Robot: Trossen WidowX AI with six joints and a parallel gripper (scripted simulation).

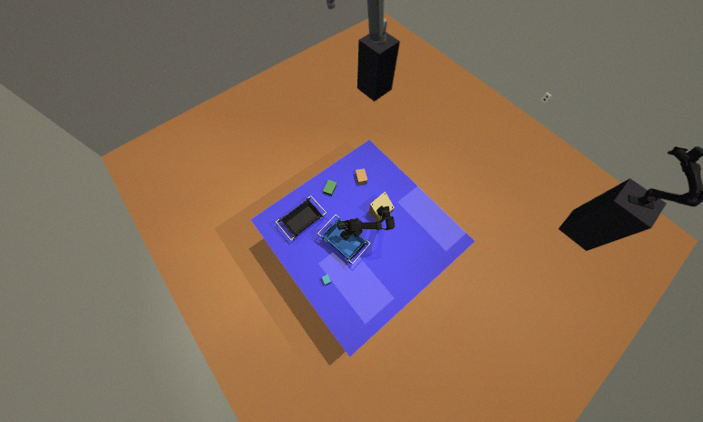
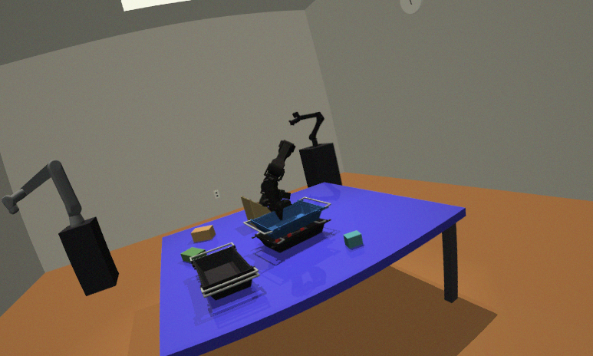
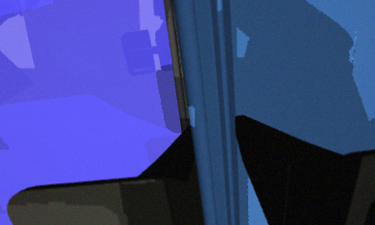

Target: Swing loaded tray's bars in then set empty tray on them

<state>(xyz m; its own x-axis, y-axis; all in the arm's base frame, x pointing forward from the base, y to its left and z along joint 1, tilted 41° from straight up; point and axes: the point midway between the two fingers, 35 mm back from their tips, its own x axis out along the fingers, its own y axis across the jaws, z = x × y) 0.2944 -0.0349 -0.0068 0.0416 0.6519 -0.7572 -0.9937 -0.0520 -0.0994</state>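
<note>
The blue tray lies 80 mm ahead of my gripper tip, 30 mm above it and 10 mm to the left of it. Also, from my gripper tip: teal block 370 mm ahead, 140 mm to the left, 60 mm below; then orange block 430 mm behind, 330 mm to the right, 60 mm below; then green block 440 mm to the right, 160 mm behind, 70 mm below.
</note>
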